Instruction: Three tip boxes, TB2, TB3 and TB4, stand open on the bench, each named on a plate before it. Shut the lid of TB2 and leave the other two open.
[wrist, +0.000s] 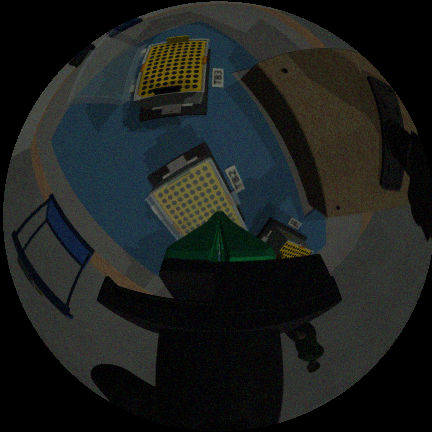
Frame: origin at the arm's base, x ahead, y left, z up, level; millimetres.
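Seen in the pictures: gripper, between the fingertips: (218, 216).
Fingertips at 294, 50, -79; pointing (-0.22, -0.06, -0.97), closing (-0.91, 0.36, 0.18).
Note:
Offsets run from my fingertips to a thing's top centre, as dx, dy, dz. "spot": to the spot under its first point. Level surfaces: height alone.
TB2 {+9, +16, -36} (192, 192) stands in the middle, its name plate {spot: -45, +12, -112} (234, 179) on its right. Its clear lid lies over the yellow tip rack, which looks pale through it; it looks shut. My green gripper (218, 216) is shut and empty, its tips over the lower edge of TB2; whether they touch the lid cannot be told. TB3 {-26, -198, -39} (175, 67) stands at the top with its clear lid {spot: +47, -208, -17} (107, 75) swung open to the left; its plate {spot: -89, -170, -112} (218, 77) is on its right. TB4 {-101, +207, -39} (295, 249) is at the lower right, partly hidden by the gripper; its lid cannot be made out. Its plate (295, 223) is small.
The boxes stand on a blue mat {dz -114} (100, 170). A brown board (330, 125) with a dark side lies to the right, a black bar (387, 135) on it. A blue-framed rack (67, 232) is at the left, beyond the bench edge. A figure (310, 345) shows at the lower right.

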